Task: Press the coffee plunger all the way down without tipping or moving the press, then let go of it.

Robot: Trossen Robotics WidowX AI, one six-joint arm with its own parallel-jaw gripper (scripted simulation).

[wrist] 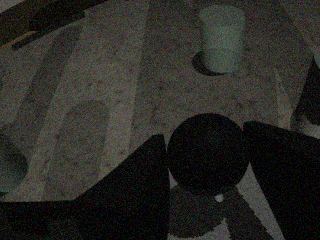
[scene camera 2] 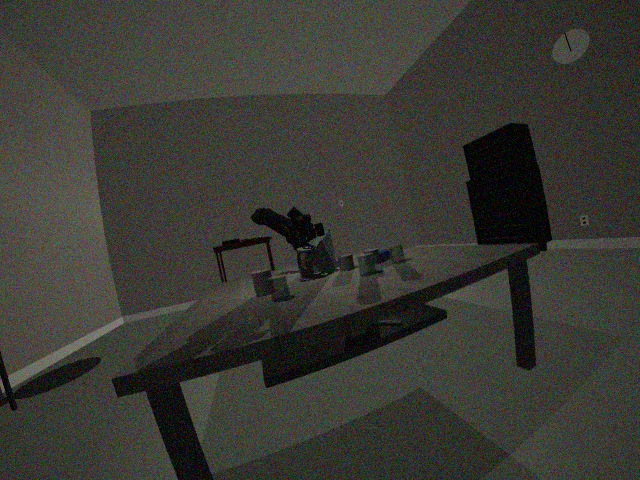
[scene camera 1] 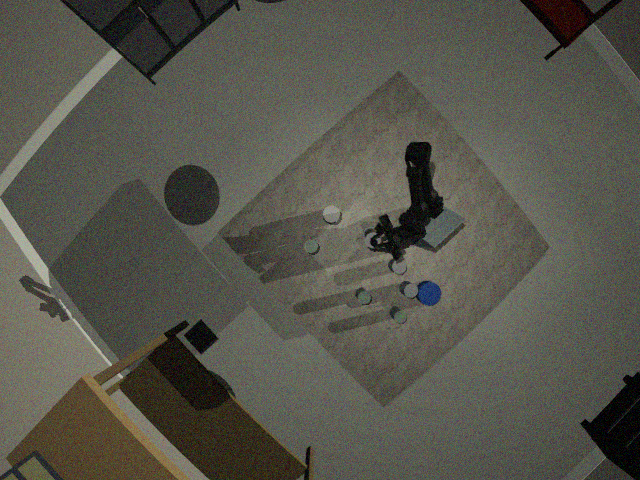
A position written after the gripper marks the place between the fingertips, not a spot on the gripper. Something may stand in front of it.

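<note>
You can see the gripper [scene camera 1: 372, 242] here. That same gripper [wrist: 204, 139] shows as well.
</note>
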